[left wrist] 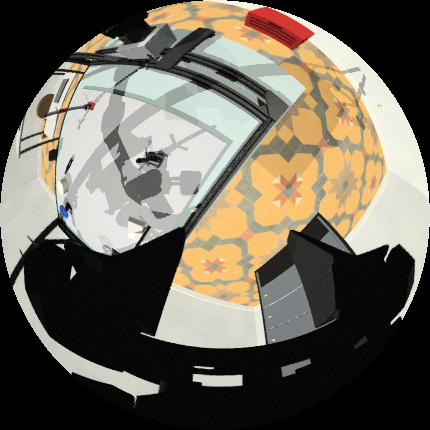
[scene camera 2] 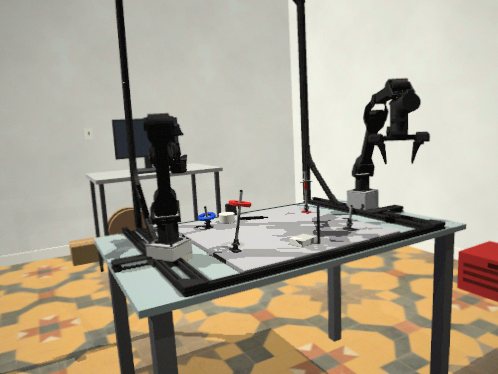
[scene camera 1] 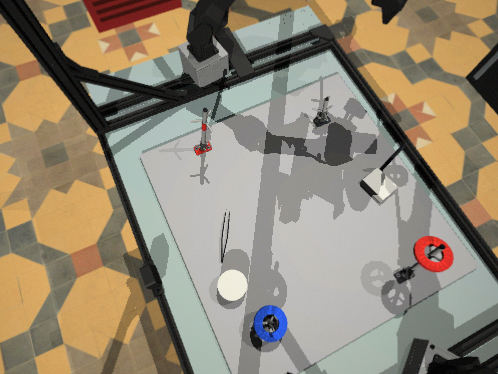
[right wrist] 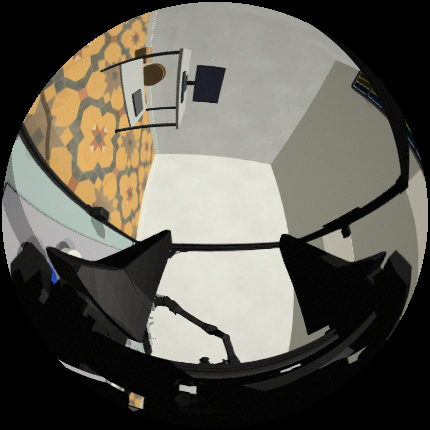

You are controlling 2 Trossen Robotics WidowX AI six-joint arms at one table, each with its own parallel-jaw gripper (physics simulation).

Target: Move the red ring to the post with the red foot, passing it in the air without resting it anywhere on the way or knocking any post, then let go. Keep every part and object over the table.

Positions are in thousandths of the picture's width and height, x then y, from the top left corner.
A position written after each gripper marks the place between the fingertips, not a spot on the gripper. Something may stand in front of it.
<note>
In view: the left gripper (scene camera 2: 800, 440), the right gripper (right wrist: 529, 555), a red ring (scene camera 1: 899, 686) and a blue ring (scene camera 1: 551, 900).
The left gripper also shows in the left wrist view (left wrist: 557, 545). The left wrist view does not show the red ring, which is hidden by the left gripper. The right wrist view misses the red ring: it is out of frame.
</note>
